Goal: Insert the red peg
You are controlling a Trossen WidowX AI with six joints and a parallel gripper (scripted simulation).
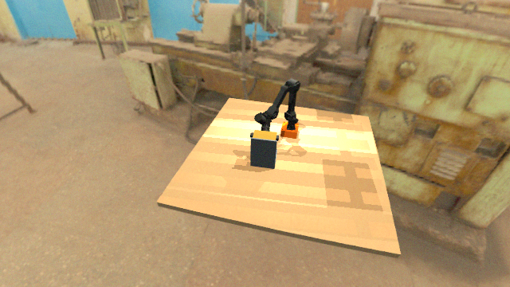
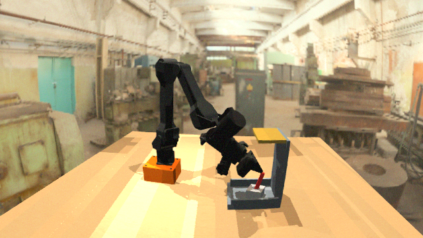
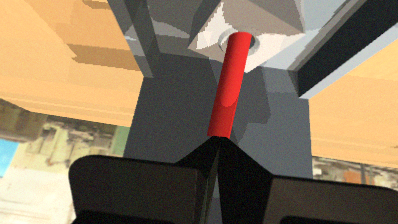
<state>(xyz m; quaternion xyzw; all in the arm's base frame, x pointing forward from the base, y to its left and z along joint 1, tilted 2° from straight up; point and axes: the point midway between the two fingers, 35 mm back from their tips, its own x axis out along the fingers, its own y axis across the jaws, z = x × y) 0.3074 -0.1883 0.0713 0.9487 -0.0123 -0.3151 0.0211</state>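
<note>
My gripper tip is 1 cm past the red peg and 4 cm above it. Also, from my gripper tip: yellow roof (1 cm ahead, 1 cm to the left, 12 cm above); then box back wall (6 cm ahead, 2 cm above).
</note>
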